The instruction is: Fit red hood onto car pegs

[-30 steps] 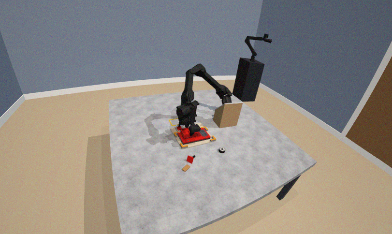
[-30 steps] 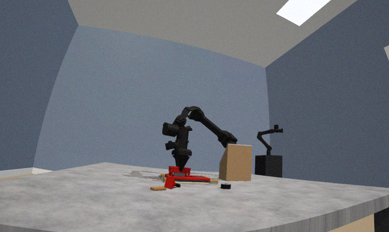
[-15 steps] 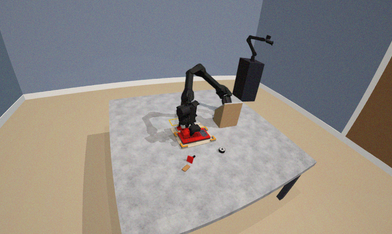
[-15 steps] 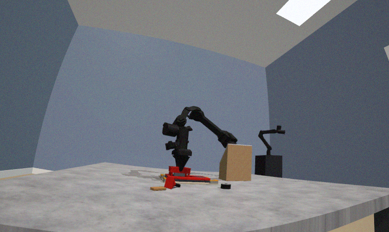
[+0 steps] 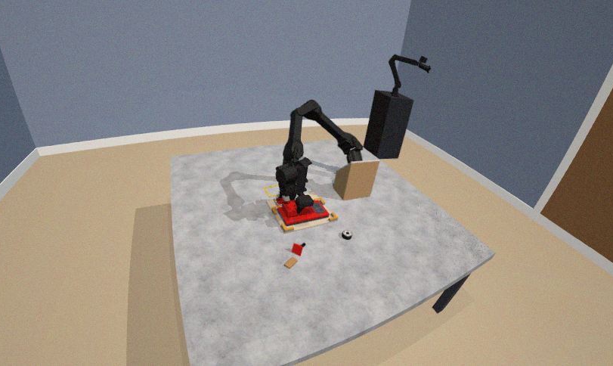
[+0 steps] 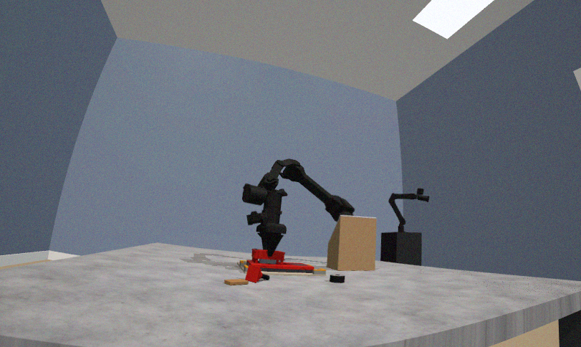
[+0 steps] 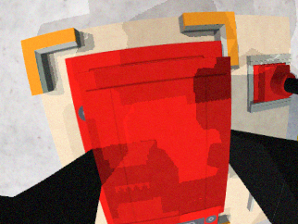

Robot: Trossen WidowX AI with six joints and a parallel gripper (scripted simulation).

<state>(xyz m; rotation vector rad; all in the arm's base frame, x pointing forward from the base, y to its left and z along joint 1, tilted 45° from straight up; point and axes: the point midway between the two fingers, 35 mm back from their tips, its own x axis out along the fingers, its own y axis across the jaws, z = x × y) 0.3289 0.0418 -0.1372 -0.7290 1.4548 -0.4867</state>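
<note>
Now: the grey engine block 10 mm to the left of my gripper tip and 30 mm below it. From my gripper tip the other things lie so: black wheel (180 mm behind, 160 mm to the left, 40 mm below); then tan block (80 mm ahead, 250 mm to the left, 50 mm below); then red hood (10 mm above).
</note>
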